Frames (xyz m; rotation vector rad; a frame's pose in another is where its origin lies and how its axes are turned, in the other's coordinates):
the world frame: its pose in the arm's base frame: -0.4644 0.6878 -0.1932 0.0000 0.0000 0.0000
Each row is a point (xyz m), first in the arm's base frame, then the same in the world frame.
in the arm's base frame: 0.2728 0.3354 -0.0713
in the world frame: 0.7372 -0.3524 0.1219
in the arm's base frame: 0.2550 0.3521 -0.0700
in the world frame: 0.7194 -0.3357 0.1232
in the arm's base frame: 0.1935 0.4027 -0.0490
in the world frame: 0.6579 -0.2851 0.1442
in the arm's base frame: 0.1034 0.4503 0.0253
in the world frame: 0.5678 -0.2375 0.2185
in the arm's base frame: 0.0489 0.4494 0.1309
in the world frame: 0.5133 -0.2384 0.3241
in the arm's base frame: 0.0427 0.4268 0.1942
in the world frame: 0.5071 -0.2610 0.3874
